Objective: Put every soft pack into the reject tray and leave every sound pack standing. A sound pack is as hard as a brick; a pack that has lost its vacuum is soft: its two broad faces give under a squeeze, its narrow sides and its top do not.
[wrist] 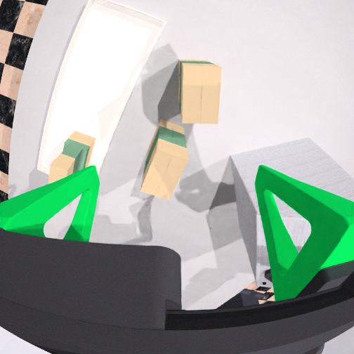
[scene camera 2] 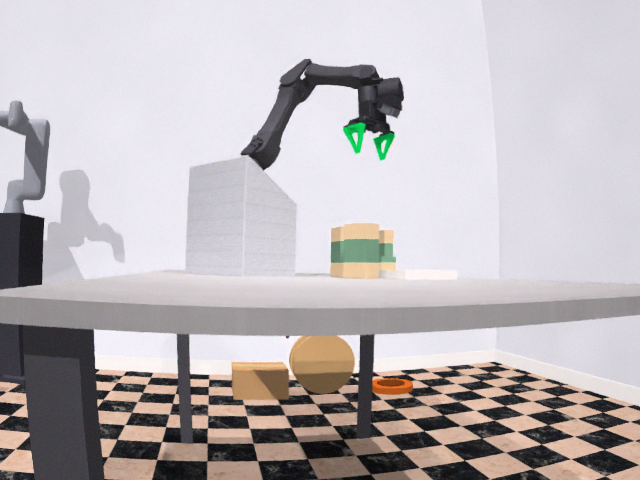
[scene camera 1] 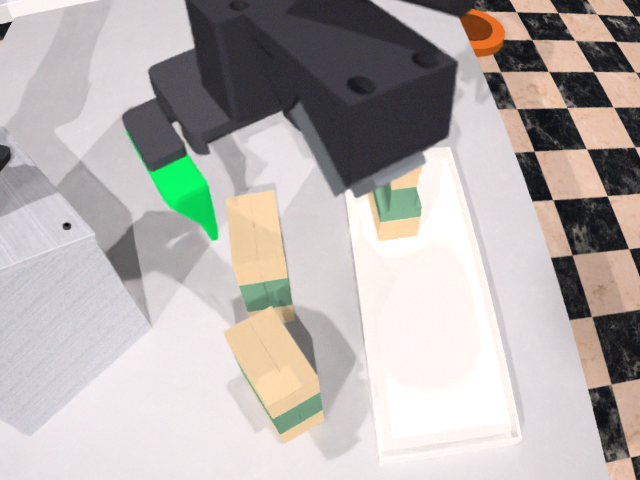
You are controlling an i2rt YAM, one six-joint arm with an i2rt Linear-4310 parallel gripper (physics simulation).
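Places are measured from the arm's base along level axes (x ahead, y left, z up), in centimetres.
Where they show: gripper, fingertip midpoint: [scene camera 2: 370,156] [scene camera 1: 283,196]; arm's base, link origin: [scene camera 2: 242,185].
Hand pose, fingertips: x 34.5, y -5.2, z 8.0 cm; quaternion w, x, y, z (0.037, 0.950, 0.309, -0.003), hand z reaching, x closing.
Things, the pixels of their top centre, and the offset from my fingertips.
- second such pack, top centre: [scene camera 1: 266,224] dx -4.5, dy +10.9, dz -18.7 cm
- third pack, top centre: [scene camera 1: 398,136] [scene camera 2: 383,230] dx +8.4, dy +22.7, dz -18.4 cm
- white reject tray, top centre: [scene camera 1: 423,280] [scene camera 2: 402,270] dx +11.9, dy +12.0, dz -30.5 cm
My gripper [scene camera 2: 370,155] [wrist: 176,173] is open and empty, high above the packs. In scene camera 1 the arm hides one finger. The near tan pack with a green band [scene camera 1: 279,361] [scene camera 2: 360,250] [wrist: 201,95] stands upright on the table. A second such pack [scene camera 1: 255,237] [wrist: 167,165] stands close behind it, turned at a different angle. A third pack [scene camera 1: 400,227] [scene camera 2: 386,250] [wrist: 75,150] is upright at the far end of the white reject tray [scene camera 1: 449,448] [scene camera 2: 429,274] [wrist: 130,10], stepped in shape with a narrower upper part; the arm hides its top in scene camera 1.
A grey block-shaped pedestal [scene camera 1: 62,289] [scene camera 2: 242,222] [wrist: 290,170] bears the arm and stands on the side of the packs away from the tray. The table's edge runs beyond the tray. An orange ring [scene camera 1: 491,46] [scene camera 2: 392,390] lies on the floor.
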